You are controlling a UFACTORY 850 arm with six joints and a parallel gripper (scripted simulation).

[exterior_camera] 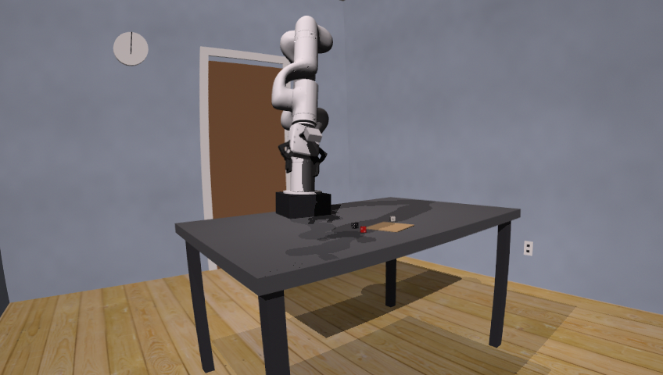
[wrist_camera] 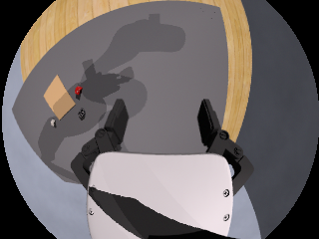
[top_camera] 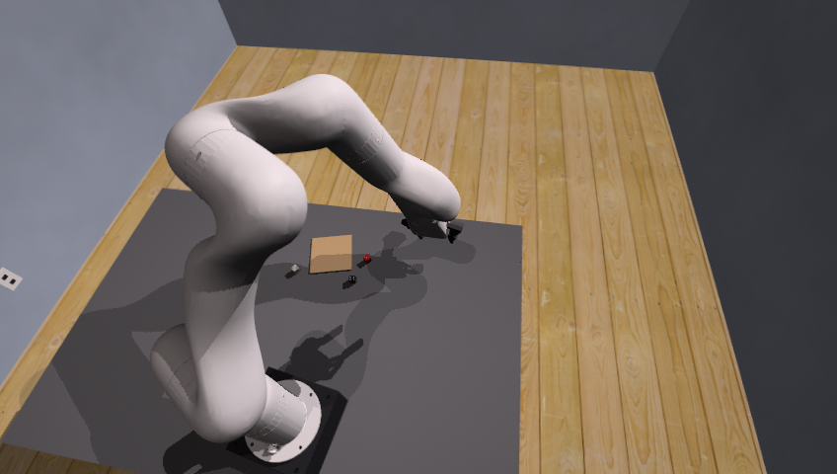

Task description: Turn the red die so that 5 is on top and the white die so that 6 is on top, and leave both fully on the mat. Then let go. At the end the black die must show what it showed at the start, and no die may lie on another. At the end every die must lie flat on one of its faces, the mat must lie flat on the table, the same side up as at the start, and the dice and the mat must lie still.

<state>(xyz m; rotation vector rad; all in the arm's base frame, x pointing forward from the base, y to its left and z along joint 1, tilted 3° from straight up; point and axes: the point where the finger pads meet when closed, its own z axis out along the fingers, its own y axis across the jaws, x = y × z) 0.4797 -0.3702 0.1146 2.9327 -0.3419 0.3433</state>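
Now: hand 4 cm short of the red die, 23 cm to the right of it and 22 cm above it. From my hand the other things lie so: tan mat 6 cm ahead, 36 cm to the left, 23 cm below; then white die 1 cm behind, 47 cm to the left, 22 cm below; then black die 4 cm behind, 27 cm to the left, 22 cm below.
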